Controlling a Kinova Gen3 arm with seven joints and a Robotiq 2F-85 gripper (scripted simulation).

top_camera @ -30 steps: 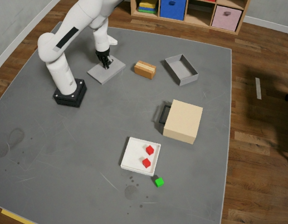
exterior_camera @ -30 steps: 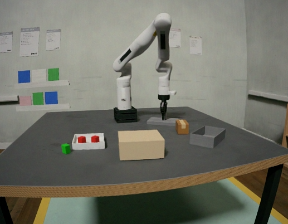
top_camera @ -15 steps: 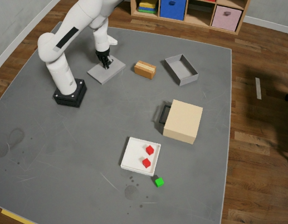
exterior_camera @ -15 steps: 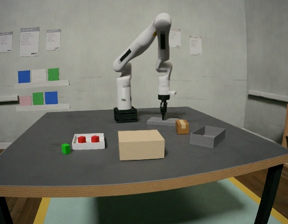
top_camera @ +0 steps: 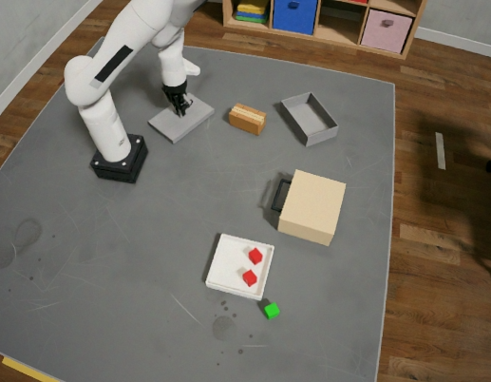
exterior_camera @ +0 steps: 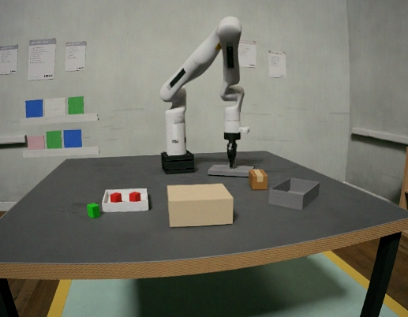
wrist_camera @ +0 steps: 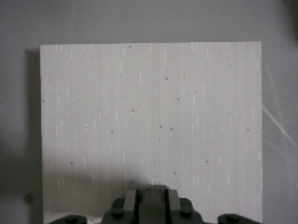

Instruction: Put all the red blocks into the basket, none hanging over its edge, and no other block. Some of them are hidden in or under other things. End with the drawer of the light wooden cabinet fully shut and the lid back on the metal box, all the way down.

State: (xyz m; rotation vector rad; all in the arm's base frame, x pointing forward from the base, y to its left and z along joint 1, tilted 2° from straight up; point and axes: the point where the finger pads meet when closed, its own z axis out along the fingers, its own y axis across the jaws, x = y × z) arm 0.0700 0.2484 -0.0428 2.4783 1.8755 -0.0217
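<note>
Right now the metal box is 40 cm ahead of my hand, 18 cm to the left of it and 2 cm below it. Also, from my hand: blue block 20 cm ahead, 8 cm to the left, 3 cm below; then cardboard box 21 cm ahead, 8 cm to the left, 1 cm below; then lid 3 cm below.
</note>
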